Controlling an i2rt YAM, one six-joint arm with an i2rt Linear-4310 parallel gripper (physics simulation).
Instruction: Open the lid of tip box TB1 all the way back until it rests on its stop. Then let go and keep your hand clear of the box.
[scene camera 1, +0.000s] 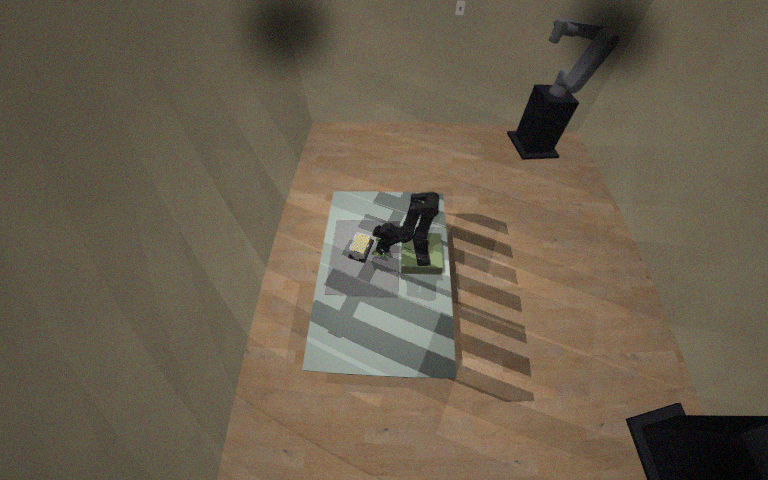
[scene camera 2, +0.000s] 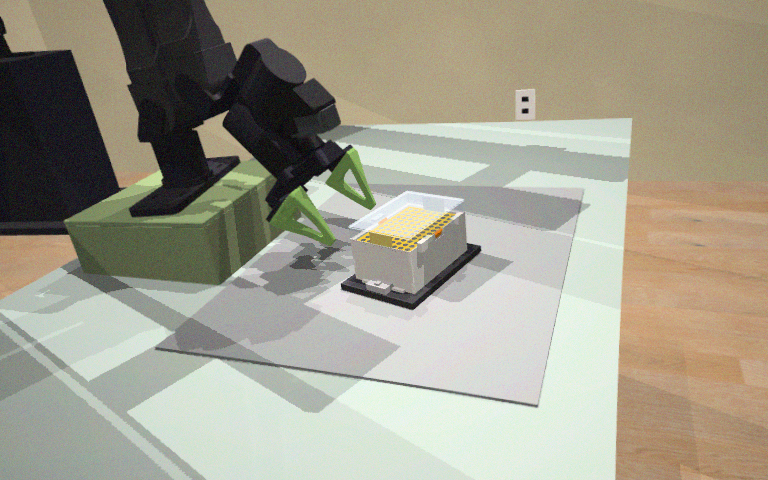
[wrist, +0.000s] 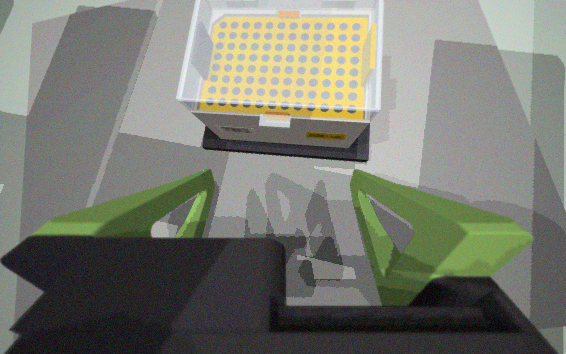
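Where they show: gripper, between the fingertips: (scene camera 1: 374, 247) (scene camera 2: 354, 224) (wrist: 282, 177); arm's base, origin of its link: (scene camera 1: 421, 249) (scene camera 2: 191, 186).
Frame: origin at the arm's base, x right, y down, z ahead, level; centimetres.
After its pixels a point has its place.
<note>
Tip box TB1 (scene camera 1: 360, 245) @[x 7.1, y 0.7, z 33.2 cm] (scene camera 2: 385, 267) @[x 15.0, y 5.1, z 31.4 cm] (wrist: 240, 122) @[x 5.0, y 3.5, z 30.6 cm] is a light grey box with a yellow, holed tip rack inside. Its clear lid (scene camera 2: 369, 219) @[x 11.2, y 0.7, z 29.1 cm] (wrist: 187, 75) @[x 3.1, y 0.7, z 33.2 cm] is down over the top, with a small tab (wrist: 275, 121) @[x 7.4, y 2.0, z 29.0 cm] at the front edge in the wrist view. The box sits on a dark base plate (scene camera 2: 447, 276) @[x 11.9, y 7.9, z 37.9 cm] (wrist: 285, 149) @[x 7.6, y 7.7, z 28.8 cm]. My gripper (scene camera 1: 379, 253) @[x 6.6, y 3.3, z 25.7 cm] (scene camera 2: 353, 224) @[x 6.6, y 3.3, z 25.7 cm] (wrist: 282, 177) @[x 6.6, y 3.3, z 25.7 cm] is open, with green fingers wide apart and nothing between them. It is in front of the box's tab side, close to the lid but apparently apart from it. The lid's hinge side is hard to make out.
A grey mat (scene camera 1: 339, 280) @[x -9.5, y 8.5, z 46.7 cm] (scene camera 2: 481, 345) @[x 24.6, y 8.4, z 42.6 cm] lies under the box on the pale green table top (scene camera 1: 362, 362) @[x -54.4, y 8.7, z 36.9 cm] (scene camera 2: 589, 362) @[x 26.0, y 8.7, z 52.3 cm]. My arm stands on a green block (scene camera 1: 421, 270) @[x -10.6, y 4.1, z 1.2 cm] (scene camera 2: 152, 254) @[x 11.7, y 4.9, z -0.4 cm]. Another arm on a black pedestal (scene camera 1: 543, 121) stands far off at the back right in scene camera 1.
</note>
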